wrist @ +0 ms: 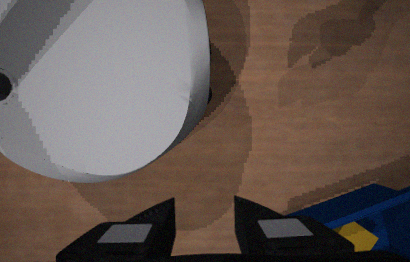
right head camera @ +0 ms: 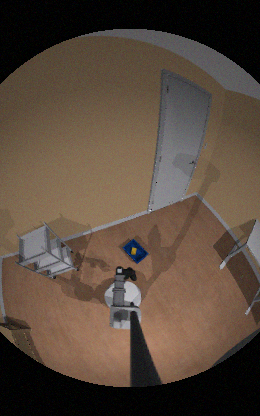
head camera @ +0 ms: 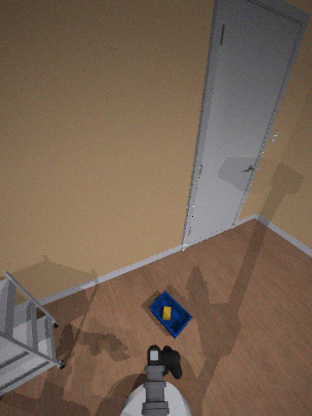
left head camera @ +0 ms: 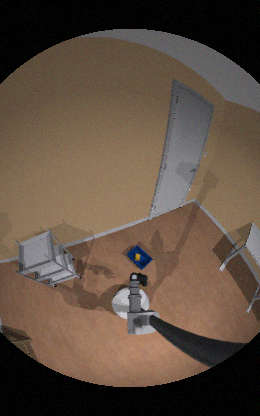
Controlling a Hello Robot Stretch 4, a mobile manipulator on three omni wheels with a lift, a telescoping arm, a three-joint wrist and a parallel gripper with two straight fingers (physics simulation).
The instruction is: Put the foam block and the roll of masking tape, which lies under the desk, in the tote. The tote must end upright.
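Places are measured from the robot's base along level axes (x right, y back, z down), in millimetres.
Where they show: gripper, fingertip midpoint: (wrist: 204, 214).
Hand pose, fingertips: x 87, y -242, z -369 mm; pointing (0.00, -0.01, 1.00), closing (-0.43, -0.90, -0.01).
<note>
After its pixels a point has its place.
The yellow foam block (head camera: 167, 313) @[x 122, y -626, z -20 mm] (left head camera: 137, 257) @[x 122, y -617, z -20 mm] (right head camera: 133, 251) @[x 122, y -618, z -20 mm] (wrist: 356, 237) @[x 115, y -634, z -20 mm] lies inside the blue tote (head camera: 177, 327) @[x 200, y -531, z 26 mm] (left head camera: 146, 259) @[x 255, y -596, z 23 mm] (right head camera: 142, 254) @[x 250, y -587, z 25 mm] (wrist: 372, 194) @[x 13, y -624, z -22 mm]. The tote stands upright on the floor in front of the robot's base. My gripper (head camera: 167, 361) @[x 87, y -242, z -369 mm] (left head camera: 139, 279) @[x 87, y -242, z -369 mm] (right head camera: 126, 273) @[x 87, y -242, z -369 mm] (wrist: 204, 214) @[x 87, y -242, z -369 mm] is partly open, with floor showing between the fingers in the wrist view. It is beside the tote, on the robot's side of it, apart from the block. In the wrist view the right finger hides part of the tote and block. The roll of masking tape does not show in any view.
A grey shelf cart (head camera: 19, 322) @[x -863, y -451, z -369 mm] (left head camera: 35, 249) @[x -955, y -369, z -634 mm] (right head camera: 34, 243) @[x -941, y -358, z -634 mm] stands at the left near the wall. A white desk-like table (left head camera: 255, 242) @[x 1774, y -263, z -692 mm] (right head camera: 255, 237) @[x 1740, y -326, z -692 mm] is cut off at the right edge. A door (head camera: 240, 100) @[x 685, y -1484, z -1505 mm] (left head camera: 185, 135) @[x 661, y -1474, z -1426 mm] (right head camera: 182, 120) @[x 673, y -1478, z -1503 mm] is in the wall beyond the tote.
</note>
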